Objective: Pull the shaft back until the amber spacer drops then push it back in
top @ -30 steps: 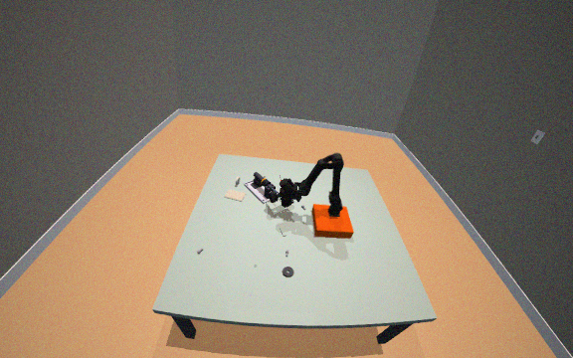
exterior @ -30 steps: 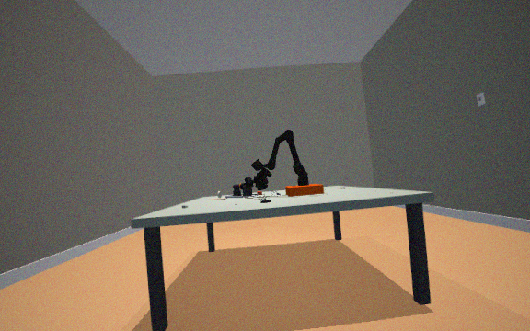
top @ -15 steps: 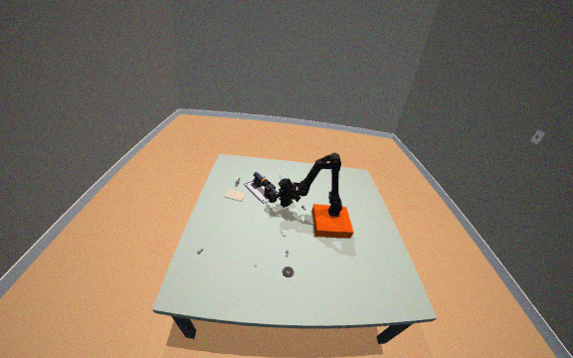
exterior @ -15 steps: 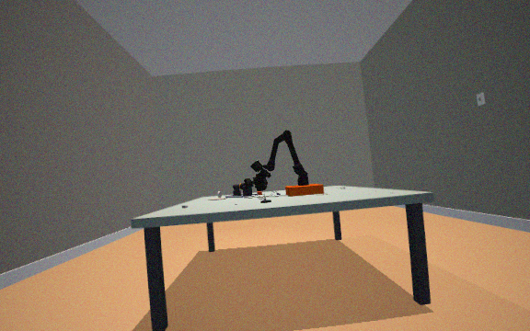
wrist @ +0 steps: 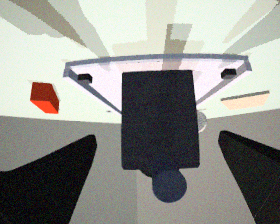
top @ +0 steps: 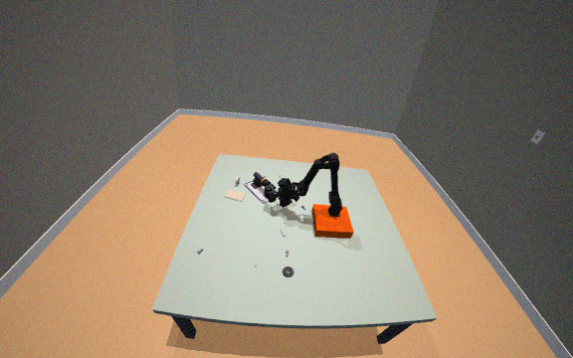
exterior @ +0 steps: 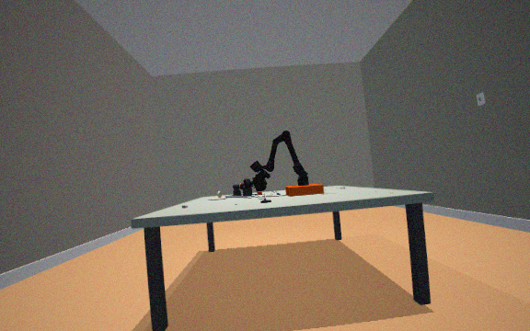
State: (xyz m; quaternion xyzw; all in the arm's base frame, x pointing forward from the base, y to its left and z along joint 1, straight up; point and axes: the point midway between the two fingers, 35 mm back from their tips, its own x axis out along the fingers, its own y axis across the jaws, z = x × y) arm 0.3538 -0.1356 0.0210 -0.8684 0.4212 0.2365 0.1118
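Now: the dark round shaft 30 mm ahead of my gripper tip, 40 mm to the right of it and 20 mm above it. The rest, counted from my gripper tip: amber spacer (60 mm ahead, 70 mm to the right, 20 mm above); then tan pad (240 mm ahead, 60 mm below); then pale ring (240 mm ahead, 130 mm to the right, 30 mm below).
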